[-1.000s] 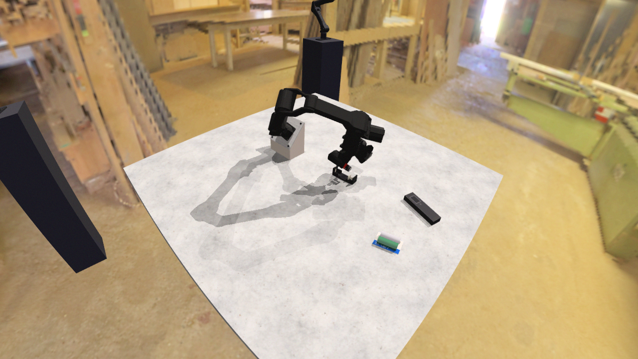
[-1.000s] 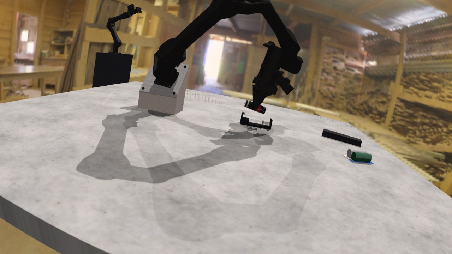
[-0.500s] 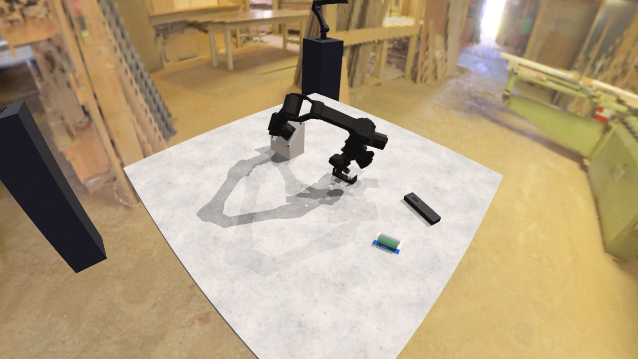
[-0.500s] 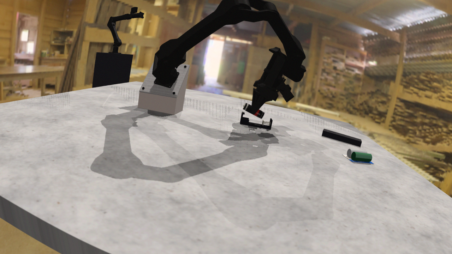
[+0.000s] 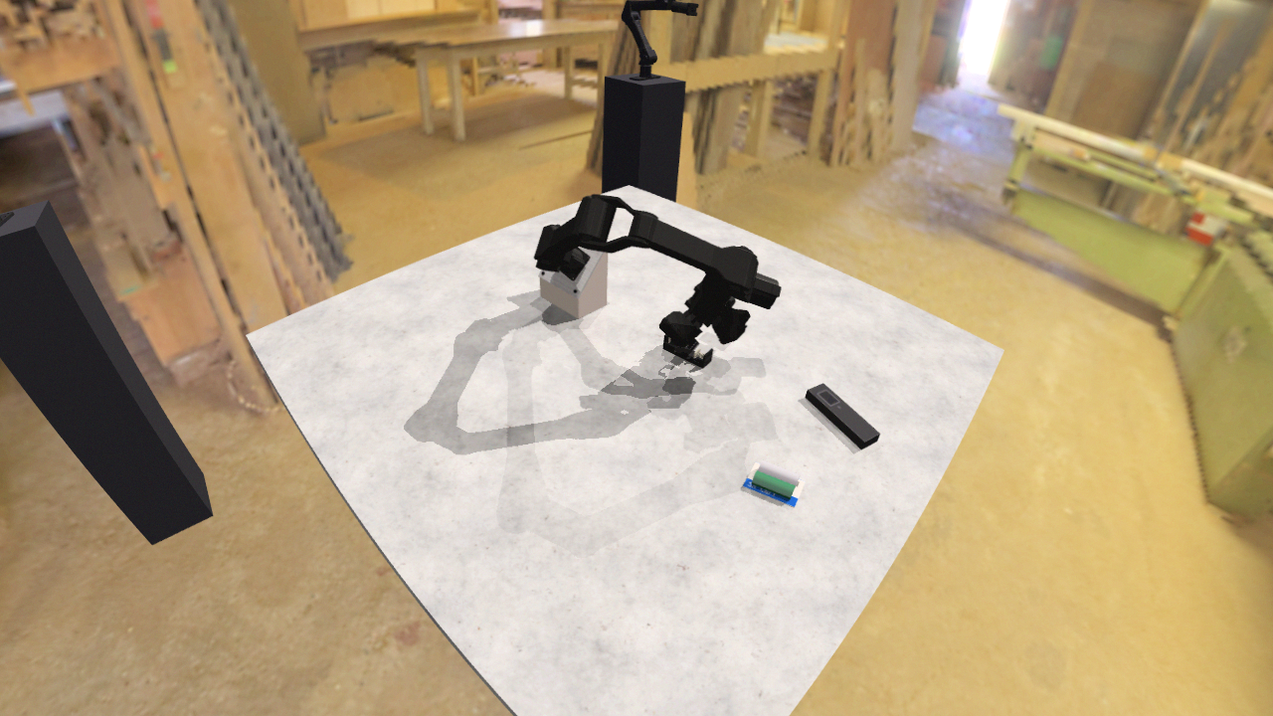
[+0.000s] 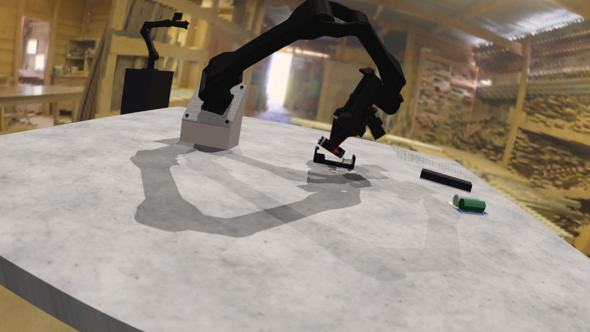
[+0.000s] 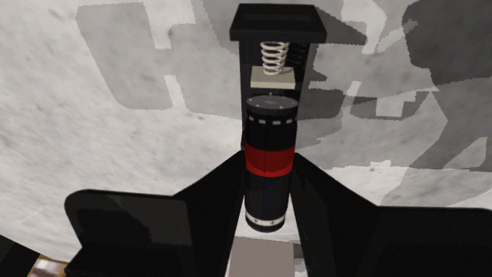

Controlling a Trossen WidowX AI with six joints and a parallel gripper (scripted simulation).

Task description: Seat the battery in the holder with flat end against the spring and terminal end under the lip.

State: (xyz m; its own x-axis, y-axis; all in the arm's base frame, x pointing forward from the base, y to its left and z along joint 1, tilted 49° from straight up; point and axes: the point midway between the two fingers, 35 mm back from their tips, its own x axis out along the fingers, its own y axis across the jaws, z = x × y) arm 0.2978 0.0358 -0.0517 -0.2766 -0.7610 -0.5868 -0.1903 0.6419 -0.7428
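The grey metal contact lies 40 mm ahead of my gripper tip, 20 mm below it and 10 mm to the left of it. The rest, counted from my gripper tip: battery (10 mm above); then black bar-shaped device (340 mm ahead, 90 mm to the left, 20 mm below).
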